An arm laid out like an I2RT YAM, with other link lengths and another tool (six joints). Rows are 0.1 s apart.
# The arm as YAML. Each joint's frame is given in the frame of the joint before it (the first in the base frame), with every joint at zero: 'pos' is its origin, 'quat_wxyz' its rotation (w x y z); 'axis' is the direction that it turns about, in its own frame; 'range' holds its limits. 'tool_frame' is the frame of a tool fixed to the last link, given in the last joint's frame.
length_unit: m
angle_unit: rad
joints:
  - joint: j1
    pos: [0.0, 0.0, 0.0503]
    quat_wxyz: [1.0, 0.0, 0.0, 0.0]
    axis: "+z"
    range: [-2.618, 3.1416]
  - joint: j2
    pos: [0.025, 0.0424, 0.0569]
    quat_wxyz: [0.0, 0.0, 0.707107, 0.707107]
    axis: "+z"
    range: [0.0, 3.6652]
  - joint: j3
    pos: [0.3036, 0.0, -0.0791]
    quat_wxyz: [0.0, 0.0, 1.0, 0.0]
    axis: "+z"
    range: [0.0, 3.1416]
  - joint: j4
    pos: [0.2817, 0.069, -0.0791]
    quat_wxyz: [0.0, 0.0, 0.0, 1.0]
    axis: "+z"
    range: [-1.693, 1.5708]
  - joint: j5
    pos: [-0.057, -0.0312, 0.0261]
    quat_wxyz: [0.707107, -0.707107, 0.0, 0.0]
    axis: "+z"
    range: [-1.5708, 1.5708]
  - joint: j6
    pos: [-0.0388, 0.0, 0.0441]
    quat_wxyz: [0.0, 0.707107, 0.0, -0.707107]
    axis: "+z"
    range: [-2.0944, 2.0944]
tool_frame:
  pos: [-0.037, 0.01, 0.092]
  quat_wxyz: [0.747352, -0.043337, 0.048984, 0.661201]
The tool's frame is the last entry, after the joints.
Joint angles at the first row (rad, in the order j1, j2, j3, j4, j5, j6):
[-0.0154 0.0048 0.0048 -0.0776 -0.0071 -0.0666]
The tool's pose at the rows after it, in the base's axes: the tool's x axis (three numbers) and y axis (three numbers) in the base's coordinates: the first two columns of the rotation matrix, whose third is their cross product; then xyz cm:
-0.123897, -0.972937, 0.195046, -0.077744, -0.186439, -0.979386, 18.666, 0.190, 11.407
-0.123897, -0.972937, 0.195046, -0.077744, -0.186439, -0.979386, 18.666, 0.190, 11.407
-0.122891, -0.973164, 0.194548, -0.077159, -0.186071, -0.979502, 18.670, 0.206, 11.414
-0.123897, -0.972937, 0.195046, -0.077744, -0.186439, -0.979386, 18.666, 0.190, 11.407
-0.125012, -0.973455, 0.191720, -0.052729, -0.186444, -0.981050, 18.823, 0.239, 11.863
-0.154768, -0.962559, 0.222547, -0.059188, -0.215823, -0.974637, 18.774, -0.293, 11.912
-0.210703, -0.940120, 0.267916, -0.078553, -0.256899, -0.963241, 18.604, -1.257, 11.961
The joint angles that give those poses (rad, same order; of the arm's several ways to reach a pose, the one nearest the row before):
[-0.0155 0.0047 0.0048 -0.0777 -0.0071 -0.0666]
[-0.0155 0.0047 0.0048 -0.0777 -0.0071 -0.0666]
[-0.0155 0.0048 0.0048 -0.0773 -0.0083 -0.0662]
[-0.0155 0.0047 0.0048 -0.0777 -0.0071 -0.0666]
[-0.0154 0.0047 0.0048 -0.0529 -0.0109 -0.0662]
[-0.0155 0.0047 0.0048 -0.0525 0.0215 -0.0963]
[-0.0154 0.0048 0.0055 -0.0555 0.0841 -0.1398]

